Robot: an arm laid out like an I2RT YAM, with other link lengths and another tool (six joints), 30 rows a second.
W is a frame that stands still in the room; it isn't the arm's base.
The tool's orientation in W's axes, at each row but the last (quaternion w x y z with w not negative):
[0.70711 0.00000 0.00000 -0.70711]
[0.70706 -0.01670 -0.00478 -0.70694]
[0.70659 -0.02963 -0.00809 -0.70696]
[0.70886 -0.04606 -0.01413 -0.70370]
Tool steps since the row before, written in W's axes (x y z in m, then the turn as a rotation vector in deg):
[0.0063 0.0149 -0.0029 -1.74 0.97 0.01]
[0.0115 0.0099 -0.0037 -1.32 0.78 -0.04]
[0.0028 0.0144 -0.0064 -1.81 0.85 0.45]
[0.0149 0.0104 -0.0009 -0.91 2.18 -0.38]
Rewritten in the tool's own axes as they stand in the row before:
[-0.0149 0.0063 -0.0029 -0.97 -1.74 0.01]
[-0.0100 0.0116 -0.0032 -0.78 -1.32 -0.04]
[-0.0147 0.0030 -0.0055 -0.83 -1.82 0.44]
[-0.0103 0.0150 0.0007 -2.21 -0.88 -0.23]

